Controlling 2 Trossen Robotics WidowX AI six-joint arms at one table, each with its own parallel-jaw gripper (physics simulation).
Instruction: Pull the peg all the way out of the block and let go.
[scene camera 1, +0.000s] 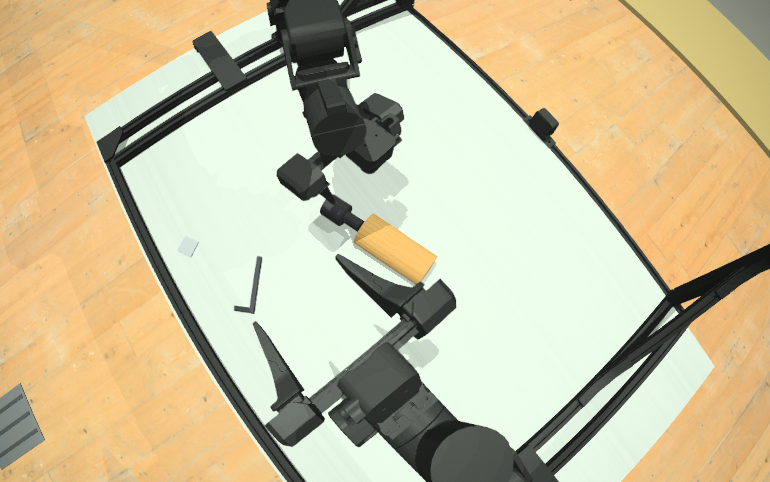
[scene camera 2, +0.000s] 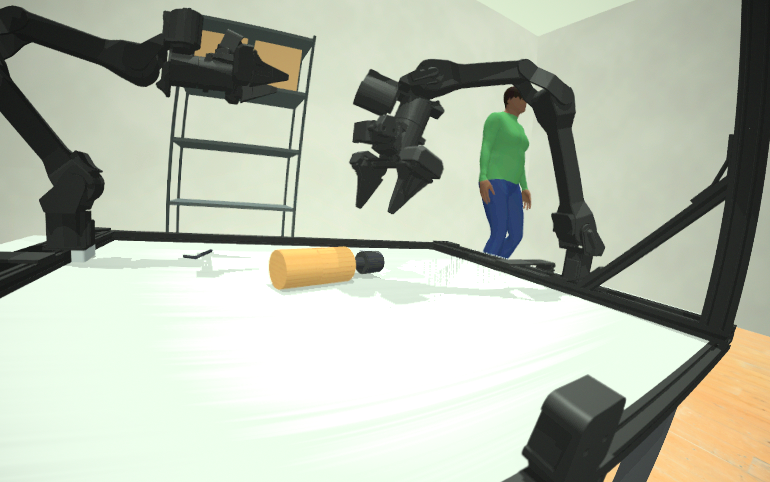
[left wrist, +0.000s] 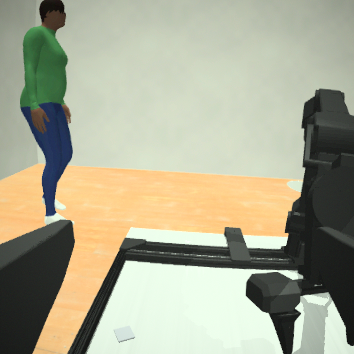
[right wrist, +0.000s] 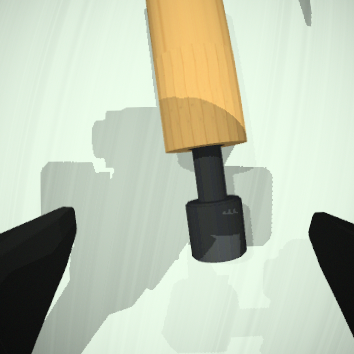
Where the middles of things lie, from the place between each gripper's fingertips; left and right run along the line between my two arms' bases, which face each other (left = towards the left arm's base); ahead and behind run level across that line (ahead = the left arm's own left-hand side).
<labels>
Right now the dark peg (scene camera 1: 340, 213) is 90 mm below my right hand, 30 mm to the left of it and 10 mm ahead of it. Also, from my right hand: wooden block (scene camera 2: 288, 268): 90 mm to the left, 90 mm below, 40 mm behind.
The wooden block is 160 mm behind my left hand, 100 mm to the right of it and 320 mm below it. From my left hand the other things lie so: dark peg (110 mm behind, 160 mm to the right, 320 mm below).
</labels>
